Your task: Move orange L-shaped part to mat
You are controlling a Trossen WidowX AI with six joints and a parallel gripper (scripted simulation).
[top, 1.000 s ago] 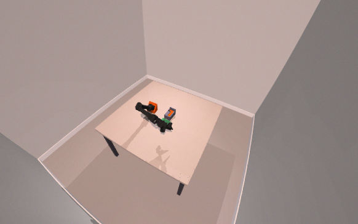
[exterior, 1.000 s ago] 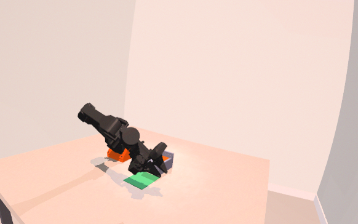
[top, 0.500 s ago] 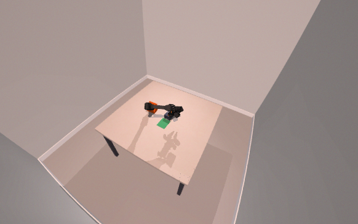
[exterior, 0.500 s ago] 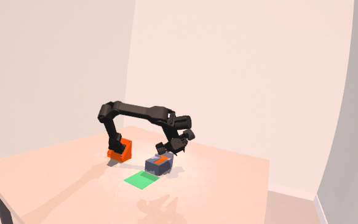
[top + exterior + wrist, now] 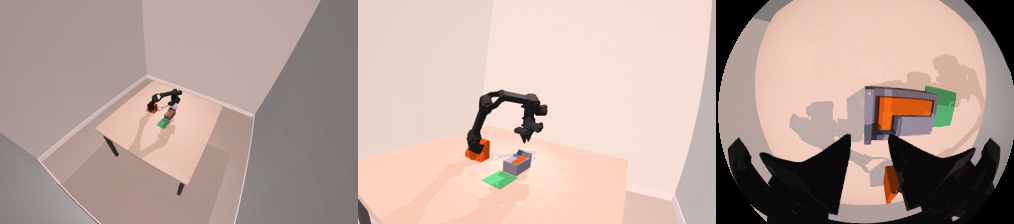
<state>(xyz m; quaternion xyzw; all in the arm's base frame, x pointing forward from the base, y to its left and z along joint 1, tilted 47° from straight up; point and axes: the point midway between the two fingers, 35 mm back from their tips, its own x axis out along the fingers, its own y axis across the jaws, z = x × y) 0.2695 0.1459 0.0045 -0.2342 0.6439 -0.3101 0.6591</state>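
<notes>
My gripper tip is 100 mm above the orange L-shaped part, 60 mm to the left of it and 10 mm past it. From my gripper tip the other things lie so: green mat (220 mm to the right, 160 mm below, 30 mm behind).
</notes>
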